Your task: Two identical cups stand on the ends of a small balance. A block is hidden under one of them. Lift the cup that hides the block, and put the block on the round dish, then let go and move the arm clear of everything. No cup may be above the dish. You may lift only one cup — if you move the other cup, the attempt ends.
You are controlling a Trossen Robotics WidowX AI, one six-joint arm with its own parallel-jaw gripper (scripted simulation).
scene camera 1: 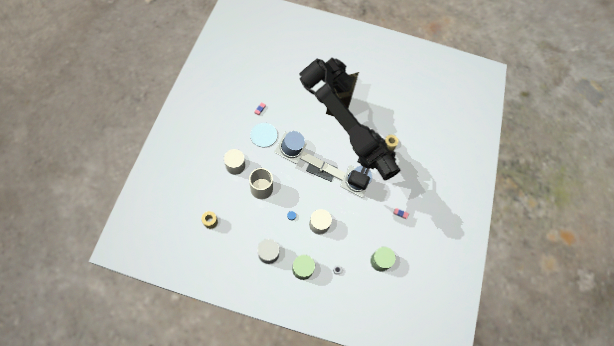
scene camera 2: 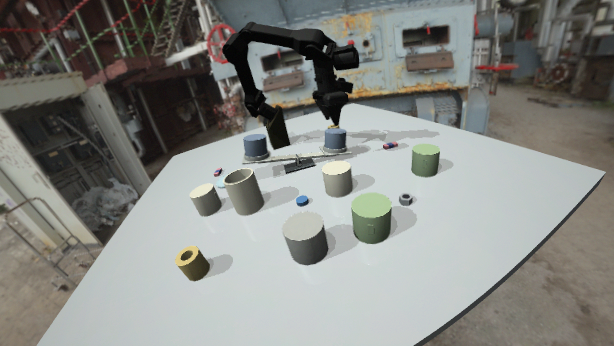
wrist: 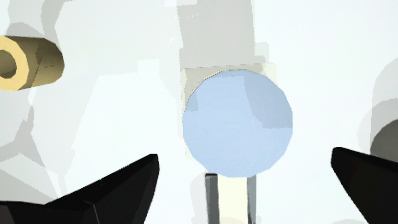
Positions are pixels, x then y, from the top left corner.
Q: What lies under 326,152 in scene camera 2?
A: A balance.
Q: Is my gripper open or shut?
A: Open.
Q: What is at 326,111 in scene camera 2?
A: My gripper.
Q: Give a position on a grey cylinder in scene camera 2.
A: At 304,232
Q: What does my gripper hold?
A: Nothing.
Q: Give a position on a balance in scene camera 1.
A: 323,166
